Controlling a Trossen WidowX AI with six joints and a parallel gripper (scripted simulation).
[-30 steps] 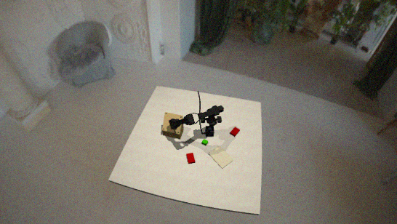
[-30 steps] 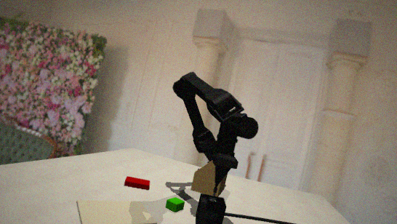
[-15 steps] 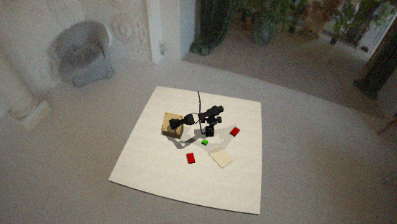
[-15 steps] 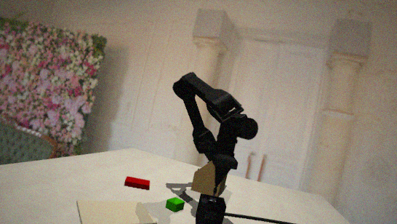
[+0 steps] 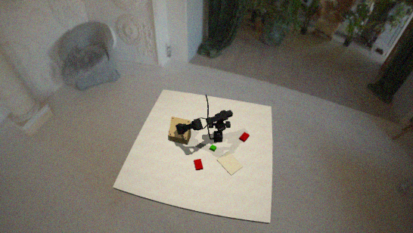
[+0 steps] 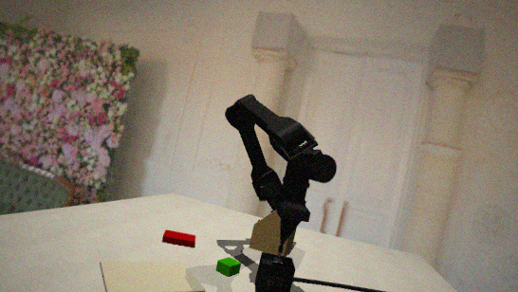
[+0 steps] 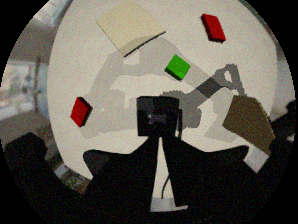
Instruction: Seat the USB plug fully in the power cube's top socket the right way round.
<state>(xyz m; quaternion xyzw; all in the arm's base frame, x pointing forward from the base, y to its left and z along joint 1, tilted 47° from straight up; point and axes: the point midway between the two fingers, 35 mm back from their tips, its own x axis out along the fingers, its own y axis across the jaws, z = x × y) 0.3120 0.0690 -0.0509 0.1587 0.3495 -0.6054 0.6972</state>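
Right now my gripper tip is 20 mm above the dark USB plug. From my gripper tip the other things lie so: flat beige plate (160 mm ahead, 230 mm to the right, 120 mm below); then green block (20 mm behind, 120 mm to the right, 110 mm below).
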